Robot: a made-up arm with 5 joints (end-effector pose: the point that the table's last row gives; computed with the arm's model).
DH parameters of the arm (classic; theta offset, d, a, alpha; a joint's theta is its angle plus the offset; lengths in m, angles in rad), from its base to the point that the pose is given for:
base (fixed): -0.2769 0 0.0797 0
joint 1: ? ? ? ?
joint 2: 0 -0.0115 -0.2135 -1.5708
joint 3: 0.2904 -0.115 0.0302 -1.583
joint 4: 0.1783 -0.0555 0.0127 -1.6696
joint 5: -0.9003 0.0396 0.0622 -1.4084
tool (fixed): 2.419 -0.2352 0 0
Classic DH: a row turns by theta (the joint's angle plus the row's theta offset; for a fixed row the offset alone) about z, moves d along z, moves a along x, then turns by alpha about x.
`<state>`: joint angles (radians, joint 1 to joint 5).
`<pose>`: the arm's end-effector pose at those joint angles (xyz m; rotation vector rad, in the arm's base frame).
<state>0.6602 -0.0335 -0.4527 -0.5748 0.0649</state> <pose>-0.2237 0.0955 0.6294 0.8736 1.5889 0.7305</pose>
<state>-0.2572 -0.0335 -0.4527 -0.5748 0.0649</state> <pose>-0.0128 0.2880 0.6294 1.4391 1.0045 0.0689</pose>
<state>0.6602 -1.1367 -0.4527 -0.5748 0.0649</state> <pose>-0.2292 0.1026 0.2975 -0.0327 1.1020 0.2194</pose>
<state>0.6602 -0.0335 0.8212 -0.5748 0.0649</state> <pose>-0.1734 0.2796 0.6256 1.5976 0.7047 -0.1579</pose>
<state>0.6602 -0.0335 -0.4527 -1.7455 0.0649</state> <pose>-0.1355 0.0149 0.6859 1.9741 2.0250 1.0804</pose>
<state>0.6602 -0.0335 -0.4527 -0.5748 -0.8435</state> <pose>-0.1804 0.3010 0.6484 1.2464 1.2306 -0.1702</pose>
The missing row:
joint 1: -1.2939 0.4562 -0.0116 -1.5708
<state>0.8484 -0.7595 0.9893 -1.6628 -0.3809</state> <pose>-0.2760 0.2128 0.4939 2.0763 0.3417 0.6763</pose>
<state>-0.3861 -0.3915 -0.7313 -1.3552 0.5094</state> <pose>-0.0096 0.1790 0.5530 1.6290 1.2426 0.7713</pose>
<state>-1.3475 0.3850 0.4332 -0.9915 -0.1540</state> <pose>0.2908 0.0793 0.8084 2.3440 -1.3600 -0.6874</pose>
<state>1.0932 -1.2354 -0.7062 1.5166 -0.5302</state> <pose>0.0847 -0.0600 0.2786 -1.1817 -1.0414 0.5169</pose>
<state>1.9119 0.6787 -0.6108 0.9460 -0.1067</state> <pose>-0.0573 -0.2214 0.5886 -0.2770 1.0668 1.6679</pose>
